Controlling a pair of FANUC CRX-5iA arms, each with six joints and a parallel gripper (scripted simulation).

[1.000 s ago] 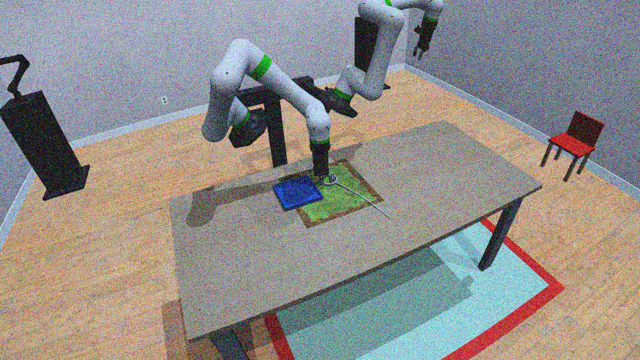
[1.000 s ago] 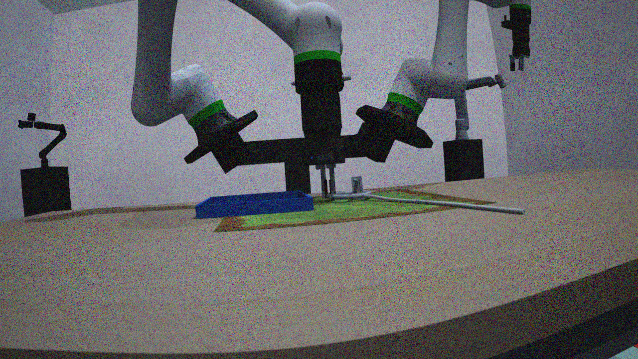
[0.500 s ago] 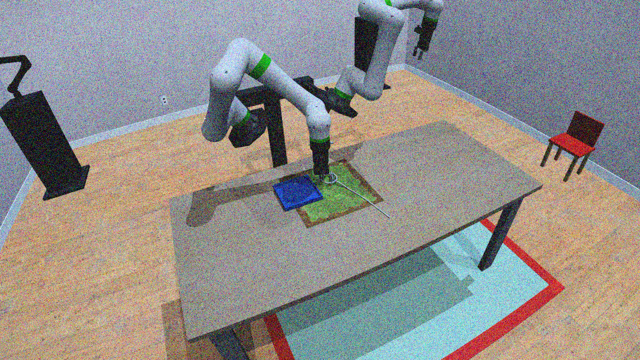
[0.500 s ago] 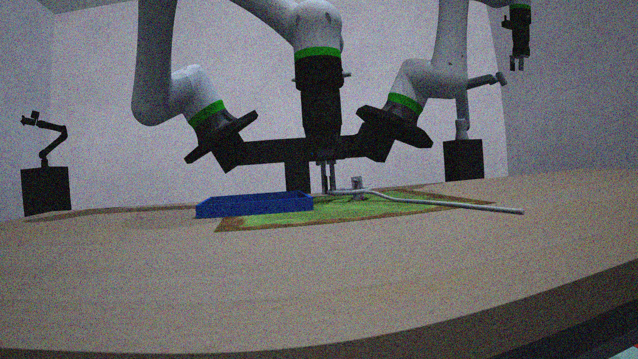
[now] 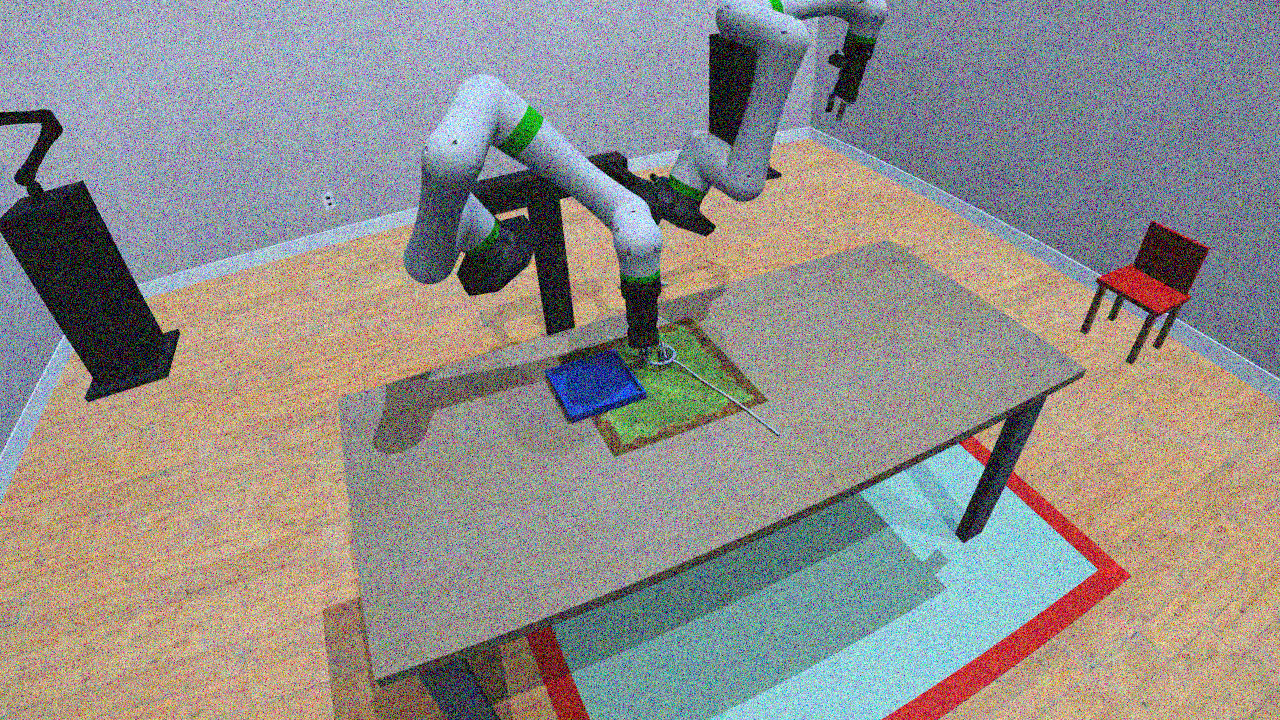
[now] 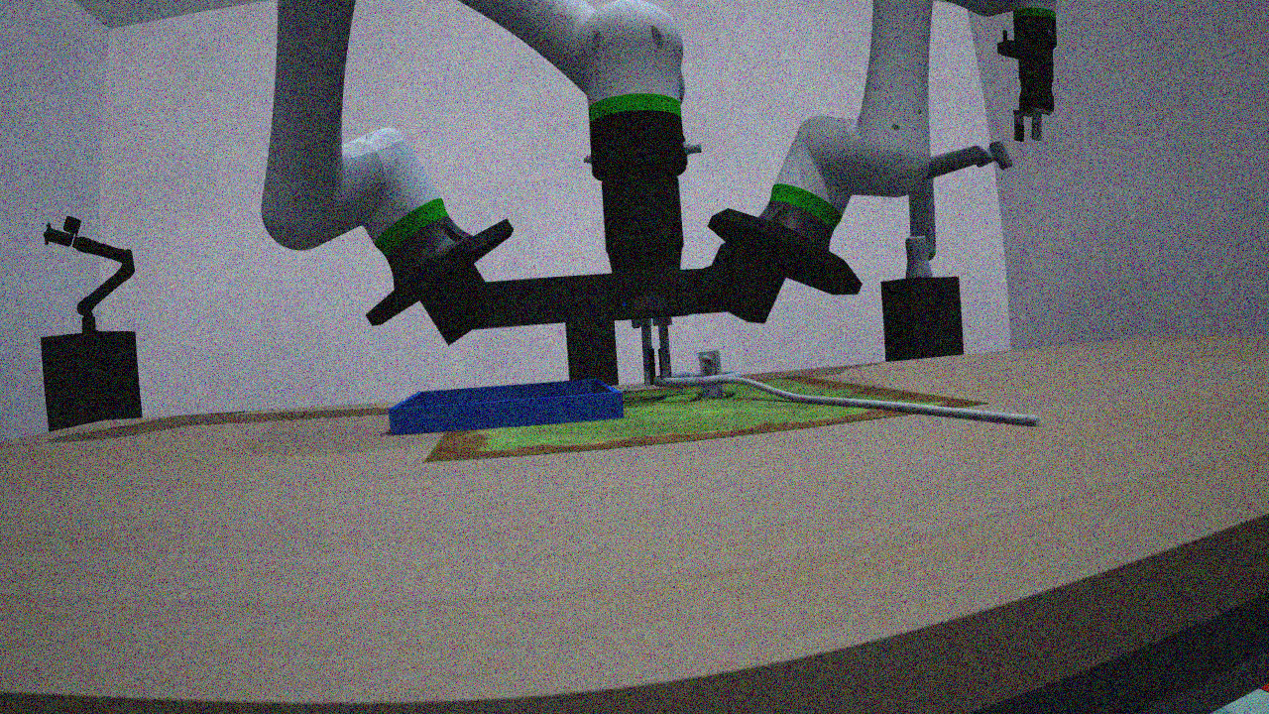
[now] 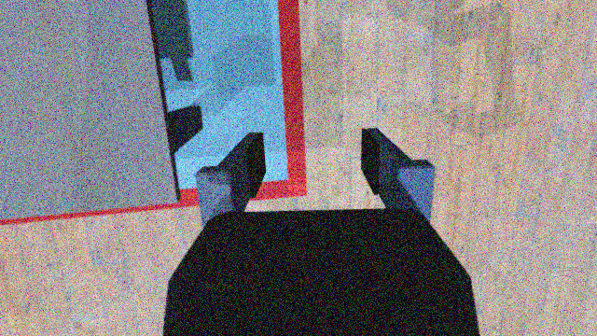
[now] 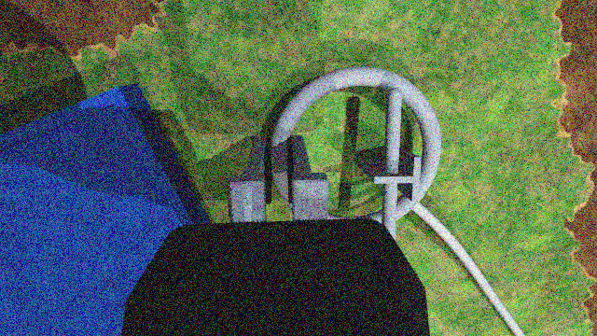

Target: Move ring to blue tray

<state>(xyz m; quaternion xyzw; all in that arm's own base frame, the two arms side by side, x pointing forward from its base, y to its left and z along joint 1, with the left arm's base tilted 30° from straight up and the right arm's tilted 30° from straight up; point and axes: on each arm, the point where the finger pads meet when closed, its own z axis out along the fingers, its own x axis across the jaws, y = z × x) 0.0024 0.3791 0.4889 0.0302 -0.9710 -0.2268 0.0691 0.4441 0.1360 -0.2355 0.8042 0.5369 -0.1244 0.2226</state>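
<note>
The grey stake is 30 mm ahead of my right hand, 50 mm to the left of it and 10 mm below it. Also, from my right hand: blue tray 40 mm ahead, 150 mm to the right, 20 mm below; then grey ring 10 mm ahead, 40 mm to the left, 10 mm below.
</note>
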